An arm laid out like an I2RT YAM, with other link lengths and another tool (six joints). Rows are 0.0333 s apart.
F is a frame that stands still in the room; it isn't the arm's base.
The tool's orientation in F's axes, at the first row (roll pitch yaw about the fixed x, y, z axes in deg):
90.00, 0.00, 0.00
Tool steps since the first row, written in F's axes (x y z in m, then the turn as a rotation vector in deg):
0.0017, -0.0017, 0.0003, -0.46, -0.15, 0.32
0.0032, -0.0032, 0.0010, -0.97, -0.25, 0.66
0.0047, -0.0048, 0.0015, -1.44, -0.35, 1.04
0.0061, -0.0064, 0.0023, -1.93, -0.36, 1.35
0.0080, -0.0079, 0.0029, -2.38, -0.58, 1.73
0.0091, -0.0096, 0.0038, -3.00, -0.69, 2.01
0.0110, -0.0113, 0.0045, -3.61, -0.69, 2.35
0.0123, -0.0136, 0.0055, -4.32, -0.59, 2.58
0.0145, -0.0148, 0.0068, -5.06, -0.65, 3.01
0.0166, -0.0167, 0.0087, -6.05, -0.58, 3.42
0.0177, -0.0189, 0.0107, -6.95, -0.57, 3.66
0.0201, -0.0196, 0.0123, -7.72, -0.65, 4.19
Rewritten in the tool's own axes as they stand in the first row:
0.0017, 0.0003, 0.0017, -0.46, 0.32, 0.15
0.0032, 0.0010, 0.0032, -0.97, 0.66, 0.25
0.0047, 0.0015, 0.0048, -1.44, 1.04, 0.35
0.0061, 0.0023, 0.0064, -1.93, 1.35, 0.36
0.0080, 0.0029, 0.0079, -2.38, 1.73, 0.58
0.0091, 0.0038, 0.0096, -3.00, 2.01, 0.69
0.0110, 0.0045, 0.0113, -3.61, 2.35, 0.69
0.0123, 0.0055, 0.0136, -4.32, 2.58, 0.59
0.0145, 0.0068, 0.0148, -5.06, 3.01, 0.65
0.0166, 0.0087, 0.0167, -6.05, 3.42, 0.58
0.0177, 0.0107, 0.0189, -6.95, 3.66, 0.57
0.0201, 0.0123, 0.0196, -7.72, 4.19, 0.65

